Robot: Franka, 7 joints.
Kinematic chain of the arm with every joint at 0, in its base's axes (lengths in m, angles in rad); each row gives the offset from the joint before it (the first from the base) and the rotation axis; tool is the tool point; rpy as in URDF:
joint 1: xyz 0 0 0.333 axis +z
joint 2: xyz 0 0 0 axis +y
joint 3: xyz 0 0 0.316 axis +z
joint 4: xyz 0.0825 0 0 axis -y
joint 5: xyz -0.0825 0 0.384 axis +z
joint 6: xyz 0 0 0 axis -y
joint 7: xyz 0.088 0 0 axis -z
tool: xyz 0 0 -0.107 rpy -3.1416 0 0
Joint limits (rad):
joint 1: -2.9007..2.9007
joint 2: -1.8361..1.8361
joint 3: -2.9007..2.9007
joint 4: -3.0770..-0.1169
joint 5: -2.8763..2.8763
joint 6: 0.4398..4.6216
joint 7: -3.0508..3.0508
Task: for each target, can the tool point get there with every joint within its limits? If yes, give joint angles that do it. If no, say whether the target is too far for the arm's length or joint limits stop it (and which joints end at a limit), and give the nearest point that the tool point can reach.
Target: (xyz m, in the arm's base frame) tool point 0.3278 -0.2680 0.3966
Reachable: yes | joints 1.5813 0.4393 -2.0647 -2.5974 -1.6718 1.7793 0.9138
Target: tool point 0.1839 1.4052 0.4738
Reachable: no: too far | nearest point 0.1108 0.8465 0.4178 | short by 0.566 m
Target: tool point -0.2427 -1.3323 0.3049
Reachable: no: too far | nearest point -0.1537 -0.8438 0.3152 | short by 0.497 m
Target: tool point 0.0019 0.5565 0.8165
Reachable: yes | joints 2.3362 1.0959 -2.0199 -0.9099 -0.4766 1.4190 0.0607
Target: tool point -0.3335 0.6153 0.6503
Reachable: yes | joints -0.2538 -1.4742 1.0745 -1.4058 -0.2733 2.6273 0.9910
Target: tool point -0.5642 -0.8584 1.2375
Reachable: no: too far | nearest point -0.3536 -0.5380 0.8999 | short by 0.511 m
